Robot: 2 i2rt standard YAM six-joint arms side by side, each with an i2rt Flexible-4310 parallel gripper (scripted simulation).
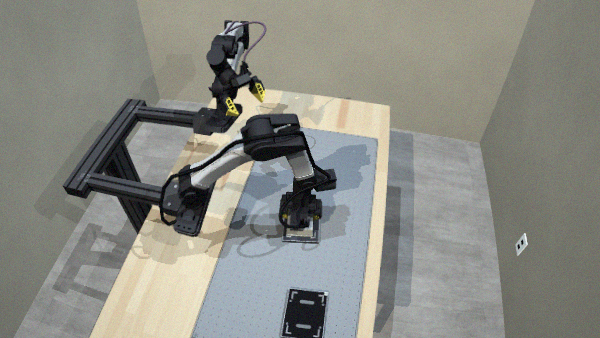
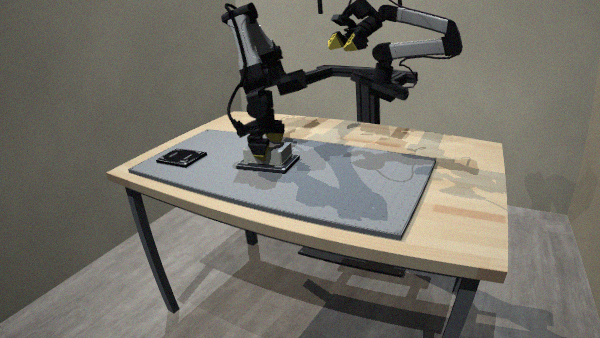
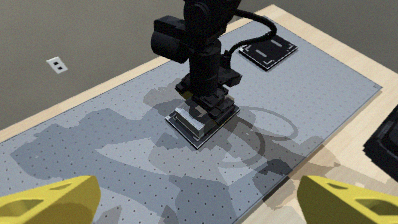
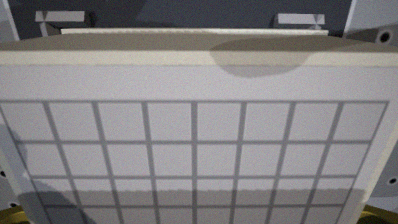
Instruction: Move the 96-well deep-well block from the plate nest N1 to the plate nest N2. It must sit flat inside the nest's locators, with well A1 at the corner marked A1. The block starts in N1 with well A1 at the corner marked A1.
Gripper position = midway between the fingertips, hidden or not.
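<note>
My left gripper (image 1: 250, 108) (image 2: 336, 49) (image 3: 199, 184) and my right gripper (image 2: 269, 155) (image 3: 203, 111) are visible. So is a pale deep-well block (image 2: 278, 153) (image 3: 191, 115) (image 4: 105, 118).
</note>
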